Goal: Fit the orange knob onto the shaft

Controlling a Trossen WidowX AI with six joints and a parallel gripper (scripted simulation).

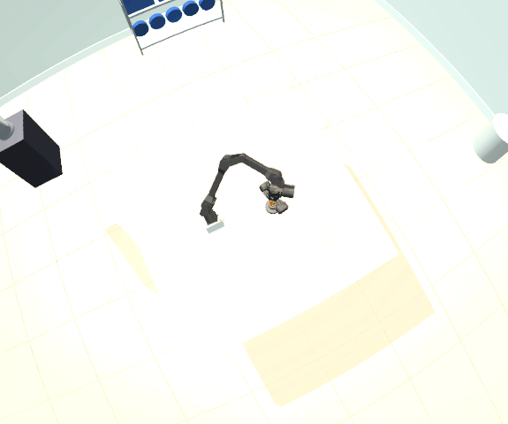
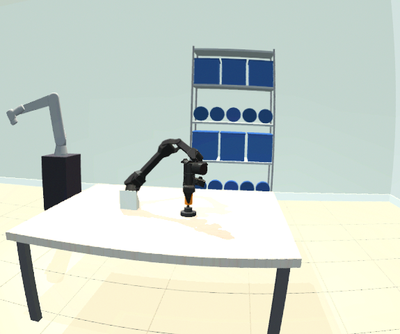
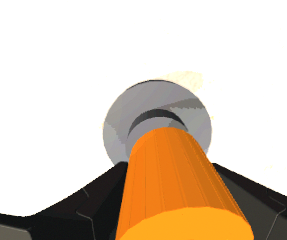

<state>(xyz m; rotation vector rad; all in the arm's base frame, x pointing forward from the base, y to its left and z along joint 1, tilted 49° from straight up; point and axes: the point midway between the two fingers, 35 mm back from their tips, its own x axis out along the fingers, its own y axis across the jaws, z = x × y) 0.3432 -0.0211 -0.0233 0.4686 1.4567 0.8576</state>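
My gripper tip is now 2 cm below the orange knob. The rest, counted from my gripper tip: pedestal 4 cm below.
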